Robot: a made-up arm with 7 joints.
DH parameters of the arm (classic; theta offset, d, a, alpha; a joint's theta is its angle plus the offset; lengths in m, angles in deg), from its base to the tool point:
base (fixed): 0 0.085 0 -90
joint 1: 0 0.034 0.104 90
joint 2: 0 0.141 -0.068 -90
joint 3: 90 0.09 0.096 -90
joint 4: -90 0.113 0.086 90
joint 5: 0 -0.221 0 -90
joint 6: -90 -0.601 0.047 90
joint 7: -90 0.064 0.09 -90
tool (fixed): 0 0.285 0 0
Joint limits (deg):
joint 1: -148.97..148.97
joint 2: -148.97..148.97
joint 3: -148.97..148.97
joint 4: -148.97..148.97
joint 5: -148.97..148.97
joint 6: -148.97..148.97
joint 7: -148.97..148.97
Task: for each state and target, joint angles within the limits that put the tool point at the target. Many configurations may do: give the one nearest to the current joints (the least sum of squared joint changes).
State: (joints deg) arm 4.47 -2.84 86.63 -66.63 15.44 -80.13 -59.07
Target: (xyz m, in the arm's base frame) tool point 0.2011 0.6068 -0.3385
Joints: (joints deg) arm -1.12 31.90 69.91 -67.58 39.07 -69.65 -34.68
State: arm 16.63 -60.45 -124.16 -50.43 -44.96 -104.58 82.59
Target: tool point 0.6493 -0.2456 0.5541
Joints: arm 14.36 -63.11 -132.82 -57.88 -50.30 -121.80 43.59
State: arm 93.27 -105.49 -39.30 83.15 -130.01 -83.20 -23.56
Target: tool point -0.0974 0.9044 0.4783
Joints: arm 96.79 -74.39 -20.01 81.83 -147.89 -93.48 -37.28
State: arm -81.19 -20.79 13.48 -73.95 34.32 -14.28 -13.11
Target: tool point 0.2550 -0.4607 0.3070
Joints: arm -59.27 -69.44 29.34 -90.48 16.53 -12.58 -14.24
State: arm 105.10 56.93 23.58 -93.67 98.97 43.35 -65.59
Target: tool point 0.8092 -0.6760 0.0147
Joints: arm 104.96 66.32 -3.59 -106.99 123.15 46.26 -57.37
